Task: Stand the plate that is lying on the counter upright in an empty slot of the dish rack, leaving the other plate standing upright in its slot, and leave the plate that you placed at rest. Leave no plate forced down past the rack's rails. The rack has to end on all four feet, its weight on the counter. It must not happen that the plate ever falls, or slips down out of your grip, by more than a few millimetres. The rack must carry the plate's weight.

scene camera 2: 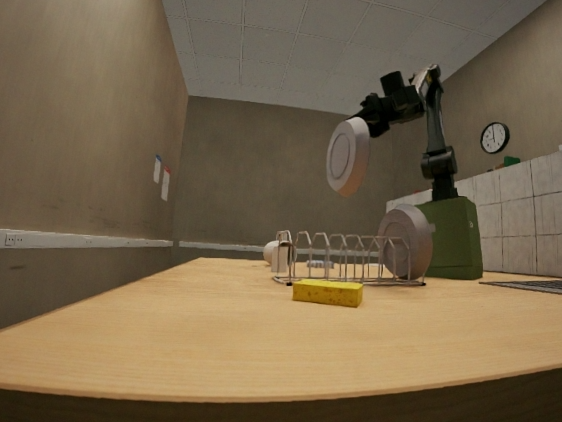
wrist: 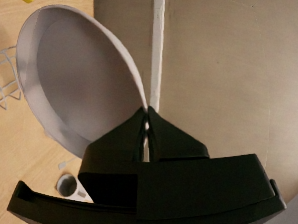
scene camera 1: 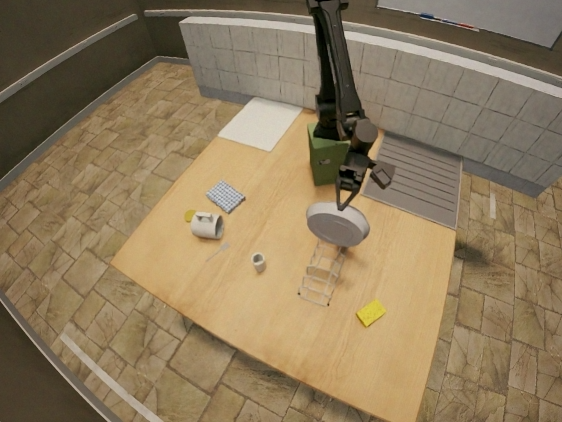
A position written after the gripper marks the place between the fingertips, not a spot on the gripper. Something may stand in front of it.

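The gripper (scene camera 1: 339, 210) appears in scene camera 2 (scene camera 2: 343, 122) and in the wrist view (wrist: 146, 112) too. A grey plate (scene camera 2: 348, 154) is part of the scene, and so are a white mug (scene camera 1: 212, 228), a white mat (scene camera 1: 262, 122) and a grey drain mat (scene camera 1: 427, 181).
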